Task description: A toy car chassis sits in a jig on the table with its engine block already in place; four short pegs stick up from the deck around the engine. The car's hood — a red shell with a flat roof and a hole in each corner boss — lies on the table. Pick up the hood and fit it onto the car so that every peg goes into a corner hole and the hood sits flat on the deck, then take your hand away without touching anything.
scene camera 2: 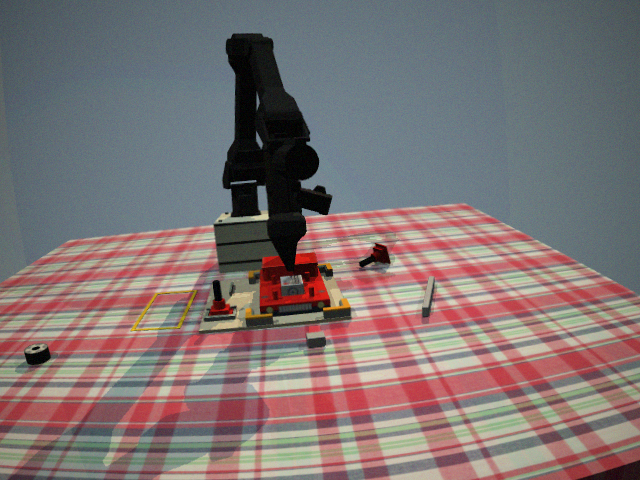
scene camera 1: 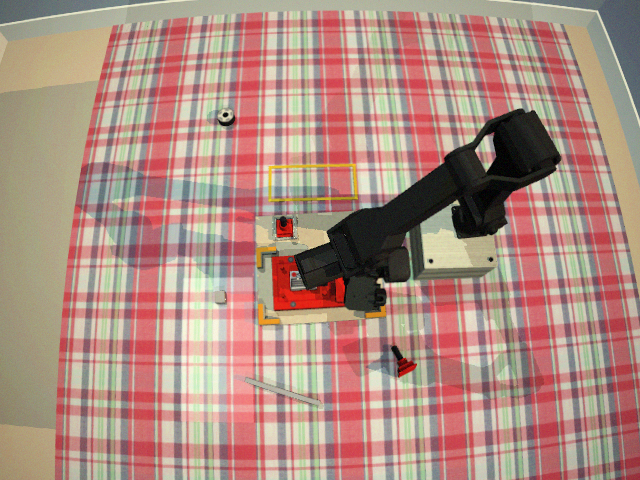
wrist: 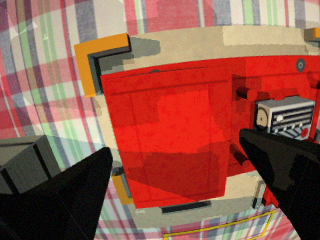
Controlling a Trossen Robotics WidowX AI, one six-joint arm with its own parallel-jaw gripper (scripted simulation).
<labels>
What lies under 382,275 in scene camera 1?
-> The gripper.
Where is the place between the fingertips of the gripper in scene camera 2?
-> At 290,264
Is the gripper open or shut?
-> Open.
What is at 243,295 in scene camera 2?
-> A jig.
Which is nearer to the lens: the grey engine block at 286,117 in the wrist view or the red hood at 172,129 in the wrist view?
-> The red hood.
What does the gripper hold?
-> Nothing.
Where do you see a jig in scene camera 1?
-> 309,230
</labels>
